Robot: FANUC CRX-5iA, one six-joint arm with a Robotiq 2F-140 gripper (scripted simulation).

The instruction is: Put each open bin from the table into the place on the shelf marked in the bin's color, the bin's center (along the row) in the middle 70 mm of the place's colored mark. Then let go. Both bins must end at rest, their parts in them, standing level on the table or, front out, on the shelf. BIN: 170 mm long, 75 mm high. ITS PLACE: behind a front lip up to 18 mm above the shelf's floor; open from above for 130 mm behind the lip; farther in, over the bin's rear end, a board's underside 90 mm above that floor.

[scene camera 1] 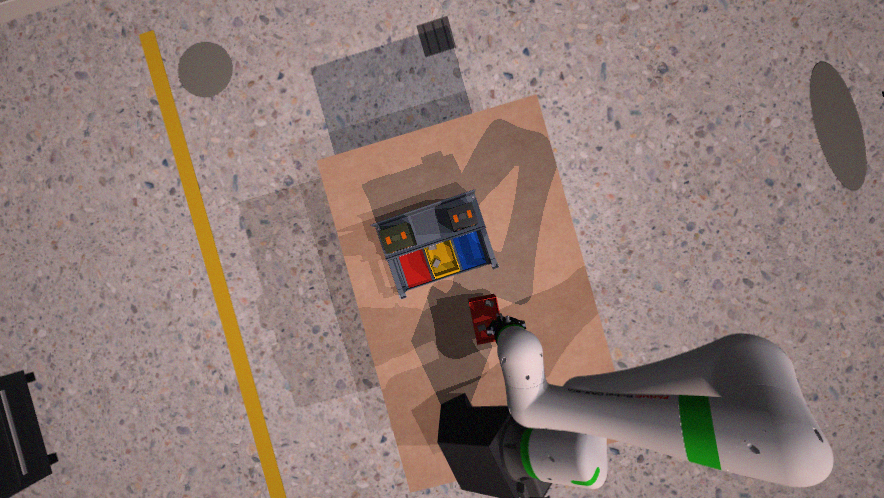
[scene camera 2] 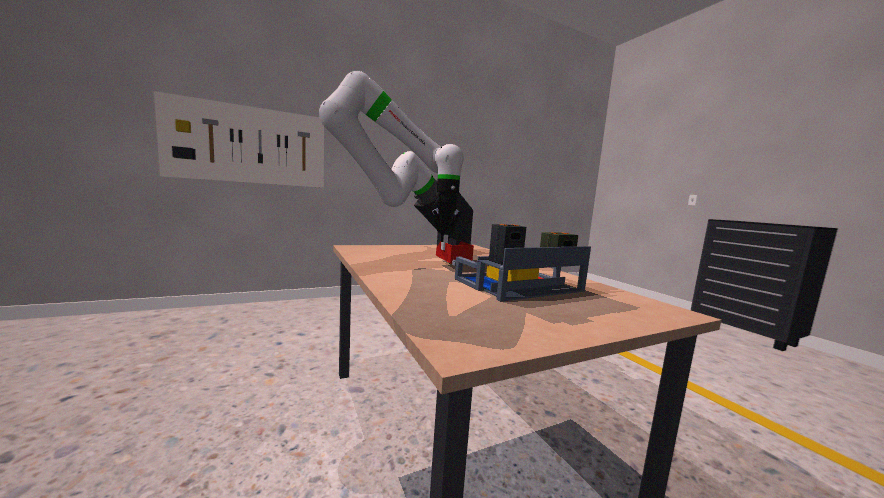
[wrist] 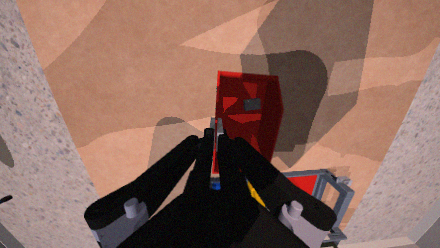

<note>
I see my gripper (scene camera 2: 444, 249), a red bin (scene camera 1: 481, 314) and a yellow bin (scene camera 1: 445, 253).
The red bin also shows in the wrist view (wrist: 260, 127). My gripper shows as well in the wrist view (wrist: 215, 124).
</note>
